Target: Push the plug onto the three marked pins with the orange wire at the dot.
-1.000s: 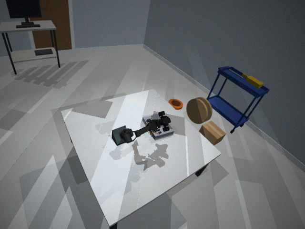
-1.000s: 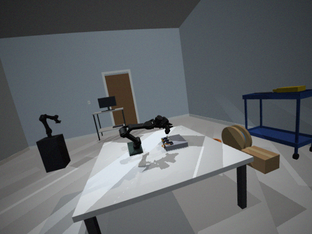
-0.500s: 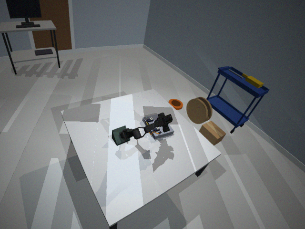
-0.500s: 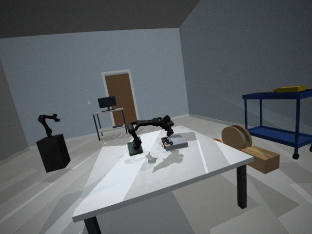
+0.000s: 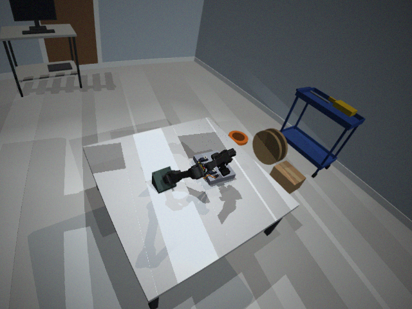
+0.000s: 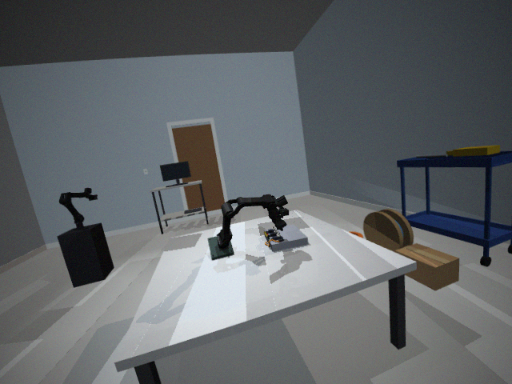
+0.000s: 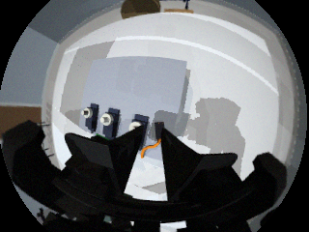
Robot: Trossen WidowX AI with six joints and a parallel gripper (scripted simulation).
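Right now the red band is 60 mm behind my gripper tip, 100 mm to the left of it and 50 mm below it. Round my gripper tip: grey printed holder: 100 mm ahead, 100 mm to the left, 100 mm below.
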